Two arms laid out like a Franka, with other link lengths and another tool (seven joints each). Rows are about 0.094 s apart.
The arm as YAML. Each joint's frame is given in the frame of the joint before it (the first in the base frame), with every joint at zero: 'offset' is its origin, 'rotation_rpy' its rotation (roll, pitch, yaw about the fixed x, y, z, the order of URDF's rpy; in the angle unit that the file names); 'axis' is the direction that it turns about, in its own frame. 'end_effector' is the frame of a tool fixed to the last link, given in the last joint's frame.
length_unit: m
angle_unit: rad
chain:
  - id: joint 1
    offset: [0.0, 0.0, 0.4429]
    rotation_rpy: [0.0, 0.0, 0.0]
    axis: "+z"
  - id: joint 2
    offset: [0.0, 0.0, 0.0]
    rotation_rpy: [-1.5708, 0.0, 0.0]
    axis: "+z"
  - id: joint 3
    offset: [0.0, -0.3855, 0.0]
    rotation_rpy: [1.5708, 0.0, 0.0]
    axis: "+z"
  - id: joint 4
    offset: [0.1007, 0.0, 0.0]
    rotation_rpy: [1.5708, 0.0, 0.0]
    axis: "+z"
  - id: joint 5
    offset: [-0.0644, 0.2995, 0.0]
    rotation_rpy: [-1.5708, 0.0, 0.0]
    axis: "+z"
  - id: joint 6
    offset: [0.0, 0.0, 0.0]
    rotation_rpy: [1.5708, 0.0, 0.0]
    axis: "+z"
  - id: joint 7
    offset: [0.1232, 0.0, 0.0]
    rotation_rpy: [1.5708, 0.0, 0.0]
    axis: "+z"
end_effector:
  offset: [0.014, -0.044, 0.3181]
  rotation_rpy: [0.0, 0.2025, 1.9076]
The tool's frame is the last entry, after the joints.
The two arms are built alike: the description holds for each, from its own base.
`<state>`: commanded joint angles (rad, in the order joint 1, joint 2, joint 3, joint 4, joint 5, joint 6, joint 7); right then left.
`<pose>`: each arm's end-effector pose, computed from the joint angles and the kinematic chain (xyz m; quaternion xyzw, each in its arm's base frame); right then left.
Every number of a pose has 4 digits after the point. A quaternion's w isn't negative.
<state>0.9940 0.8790 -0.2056 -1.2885 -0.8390 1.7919 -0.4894 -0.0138 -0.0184 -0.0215 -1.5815 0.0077 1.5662 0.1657</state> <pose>0.6008 0.3697 0.2469 0.8349 -0.0614 0.4159 0.3552 0.5390 0.0245 0.5796 0.4916 -0.8654 0.0473 0.0845</pose>
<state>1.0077 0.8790 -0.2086 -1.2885 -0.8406 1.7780 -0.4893 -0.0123 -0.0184 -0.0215 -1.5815 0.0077 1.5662 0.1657</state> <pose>0.5958 0.3721 0.2490 0.8324 -0.0583 0.4176 0.3595 0.5390 0.0253 0.5796 0.4922 -0.8651 0.0474 0.0844</pose>
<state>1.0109 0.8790 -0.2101 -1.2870 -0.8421 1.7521 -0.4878 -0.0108 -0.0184 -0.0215 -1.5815 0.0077 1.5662 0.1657</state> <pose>0.5931 0.3658 0.2522 0.8282 -0.0618 0.4163 0.3701 0.5390 0.0261 0.5796 0.4929 -0.8647 0.0474 0.0844</pose>
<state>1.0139 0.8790 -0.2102 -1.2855 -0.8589 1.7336 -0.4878 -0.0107 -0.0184 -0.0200 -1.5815 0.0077 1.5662 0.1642</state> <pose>0.5940 0.3615 0.2576 0.8219 -0.0596 0.4210 0.3790 0.5389 0.0270 0.5796 0.4942 -0.8639 0.0476 0.0843</pose>
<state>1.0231 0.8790 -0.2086 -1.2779 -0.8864 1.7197 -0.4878 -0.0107 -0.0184 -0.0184 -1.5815 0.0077 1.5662 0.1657</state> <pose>0.5963 0.3649 0.2662 0.8145 -0.0527 0.4327 0.3829 0.5389 0.0278 0.5796 0.4943 -0.8639 0.0476 0.0843</pose>
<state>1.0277 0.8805 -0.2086 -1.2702 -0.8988 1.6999 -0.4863 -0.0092 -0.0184 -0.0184 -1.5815 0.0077 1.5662 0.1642</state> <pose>0.5966 0.3634 0.2720 0.8087 -0.0530 0.4376 0.3894 0.5388 0.0287 0.5796 0.4956 -0.8632 0.0477 0.0843</pose>
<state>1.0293 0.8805 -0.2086 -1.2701 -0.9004 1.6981 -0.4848 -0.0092 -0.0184 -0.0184 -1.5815 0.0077 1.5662 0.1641</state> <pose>0.5963 0.3639 0.2725 0.8080 -0.0530 0.4386 0.3898 0.5388 0.0287 0.5796 0.4956 -0.8631 0.0477 0.0843</pose>
